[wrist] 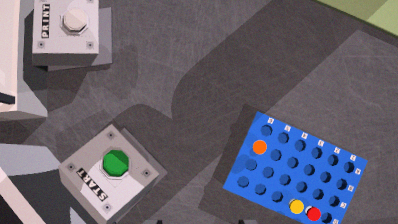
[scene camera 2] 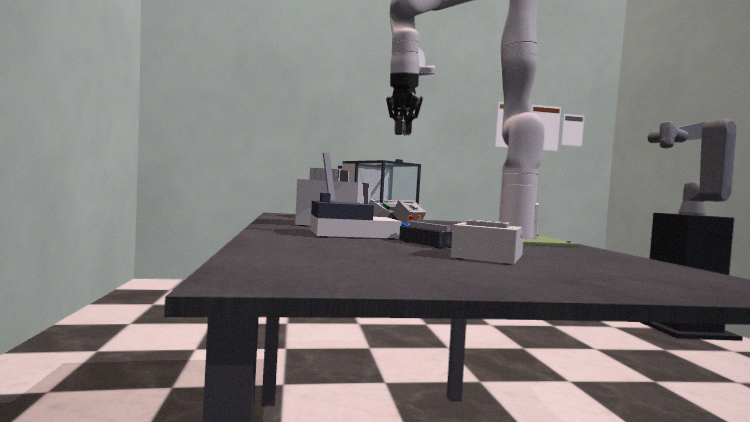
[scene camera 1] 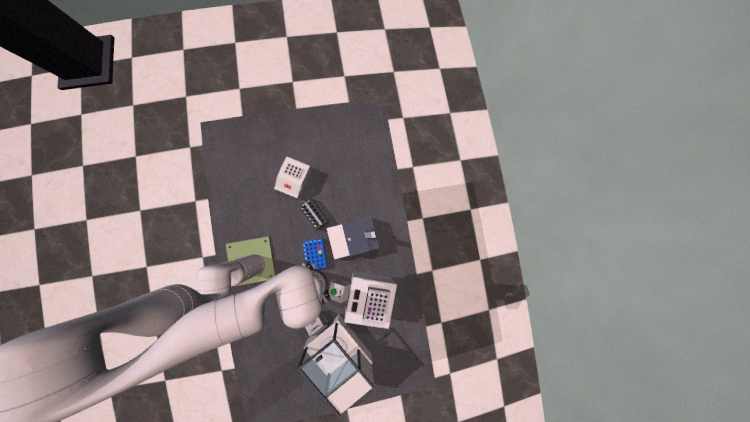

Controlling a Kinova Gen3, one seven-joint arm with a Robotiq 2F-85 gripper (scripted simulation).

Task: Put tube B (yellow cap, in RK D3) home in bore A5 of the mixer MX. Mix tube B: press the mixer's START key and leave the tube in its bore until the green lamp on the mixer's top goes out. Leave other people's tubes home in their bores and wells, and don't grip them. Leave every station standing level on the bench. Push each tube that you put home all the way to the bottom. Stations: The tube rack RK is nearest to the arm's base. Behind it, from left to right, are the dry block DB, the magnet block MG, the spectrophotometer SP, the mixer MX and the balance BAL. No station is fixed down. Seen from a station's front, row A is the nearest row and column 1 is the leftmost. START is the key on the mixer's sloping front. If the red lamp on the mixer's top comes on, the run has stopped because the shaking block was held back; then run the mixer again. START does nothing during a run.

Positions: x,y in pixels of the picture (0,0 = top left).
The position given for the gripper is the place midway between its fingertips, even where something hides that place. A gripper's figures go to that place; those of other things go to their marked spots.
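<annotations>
A magnet block [scene camera 2: 439,236] sits 99 cm from the lens, while the gripper [scene camera 2: 402,135] is 129 cm from the lens.
</annotations>
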